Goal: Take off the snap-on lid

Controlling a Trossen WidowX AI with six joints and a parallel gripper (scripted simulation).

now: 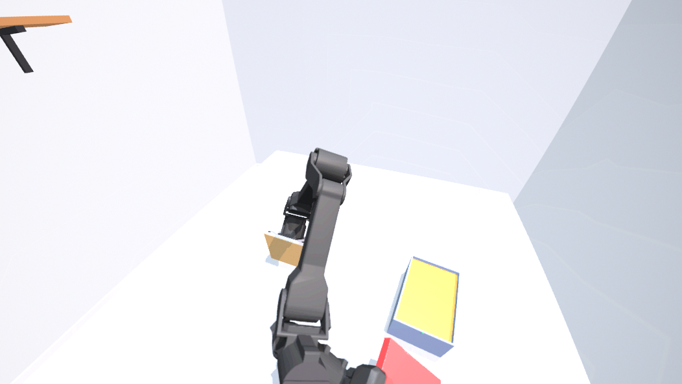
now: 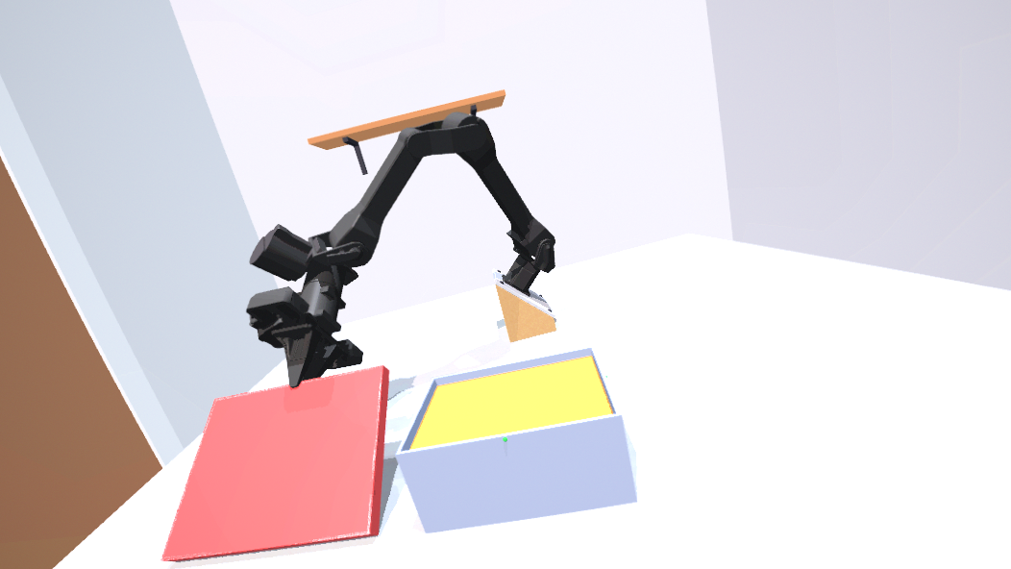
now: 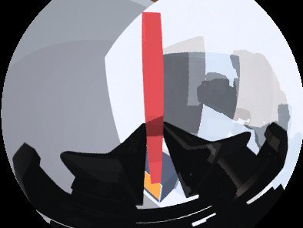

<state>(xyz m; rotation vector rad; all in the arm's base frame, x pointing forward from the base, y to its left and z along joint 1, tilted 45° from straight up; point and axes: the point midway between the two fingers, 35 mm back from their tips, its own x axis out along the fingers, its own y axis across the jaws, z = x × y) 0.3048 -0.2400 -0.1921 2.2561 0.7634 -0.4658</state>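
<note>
My gripper tip is 70 mm short of the red lid, 10 mm to the left of it and 50 mm above it. Round my gripper tip: pale blue storage box 90 mm ahead, 270 mm to the left, 70 mm below.
</note>
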